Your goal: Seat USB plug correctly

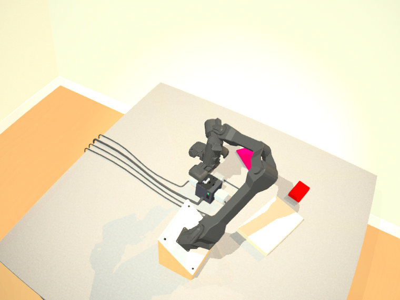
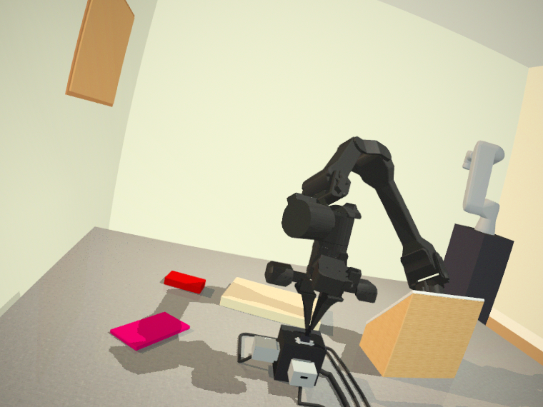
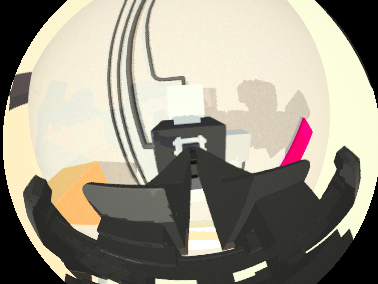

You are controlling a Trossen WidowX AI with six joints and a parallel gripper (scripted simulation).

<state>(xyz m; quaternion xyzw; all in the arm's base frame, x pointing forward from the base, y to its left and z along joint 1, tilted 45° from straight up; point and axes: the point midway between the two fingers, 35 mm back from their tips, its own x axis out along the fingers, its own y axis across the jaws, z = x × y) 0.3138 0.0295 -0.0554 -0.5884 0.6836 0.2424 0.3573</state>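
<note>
Right now the white USB plug is 20 mm below my gripper tip. Round my gripper tip: cream slab (320 mm to the right, 90 mm below, 40 mm behind); red block (380 mm to the right, 180 mm ahead, 90 mm below); pink card (260 mm ahead, 120 mm to the right, 100 mm below).
</note>
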